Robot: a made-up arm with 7 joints. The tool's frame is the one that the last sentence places.
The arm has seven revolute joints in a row. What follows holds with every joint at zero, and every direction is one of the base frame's. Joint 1 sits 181.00 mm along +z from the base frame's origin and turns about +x. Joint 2 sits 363.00 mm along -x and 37.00 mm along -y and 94.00 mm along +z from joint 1 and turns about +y. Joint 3 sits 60.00 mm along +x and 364.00 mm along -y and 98.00 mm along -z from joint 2 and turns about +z. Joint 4 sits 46.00 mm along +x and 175.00 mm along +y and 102.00 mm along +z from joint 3 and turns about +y. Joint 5 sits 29.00 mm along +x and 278.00 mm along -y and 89.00 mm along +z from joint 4 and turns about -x. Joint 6 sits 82.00 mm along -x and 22.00 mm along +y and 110.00 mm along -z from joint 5 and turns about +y. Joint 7 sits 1.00 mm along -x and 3.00 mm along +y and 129.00 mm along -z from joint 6 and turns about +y. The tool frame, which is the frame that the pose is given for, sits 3.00 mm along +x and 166.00 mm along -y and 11.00 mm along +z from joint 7; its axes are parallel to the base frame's.
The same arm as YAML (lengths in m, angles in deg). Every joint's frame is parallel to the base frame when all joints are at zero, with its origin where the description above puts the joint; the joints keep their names.
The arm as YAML. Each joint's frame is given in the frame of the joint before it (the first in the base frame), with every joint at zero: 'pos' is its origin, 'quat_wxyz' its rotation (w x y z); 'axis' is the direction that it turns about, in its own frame. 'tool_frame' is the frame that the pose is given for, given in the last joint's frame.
length_unit: m
angle_unit: deg
joints:
  - joint: joint 1
    pos: [0.0, 0.0, 0.181]
    quat_wxyz: [1.0, 0.0, 0.0, 0.0]
    axis: "+x"
  - joint: joint 2
    pos: [-0.363, -0.037, 0.094]
    quat_wxyz: [1.0, 0.0, 0.0, 0.0]
    axis: "+y"
  - joint: joint 3
    pos: [0.06, -0.364, -0.098]
    quat_wxyz: [1.0, 0.0, 0.0, 0.0]
    axis: "+z"
  - joint: joint 4
    pos: [0.046, 0.175, 0.102]
    quat_wxyz: [1.0, 0.0, 0.0, 0.0]
    axis: "+y"
  - joint: joint 5
    pos: [0.029, -0.278, 0.089]
    quat_wxyz: [1.0, 0.0, 0.0, 0.0]
    axis: "-x"
  - joint: joint 6
    pos: [-0.082, 0.022, -0.11]
    quat_wxyz: [1.0, 0.0, 0.0, 0.0]
    axis: "+y"
  - joint: joint 7
    pos: [-0.001, 0.003, -0.129]
    quat_wxyz: [1.0, 0.0, 0.0, 0.0]
    axis: "+y"
tool_frame:
  pos: [0.003, -0.166, 0.011]
  quat_wxyz: [1.0, 0.0, 0.0, 0.0]

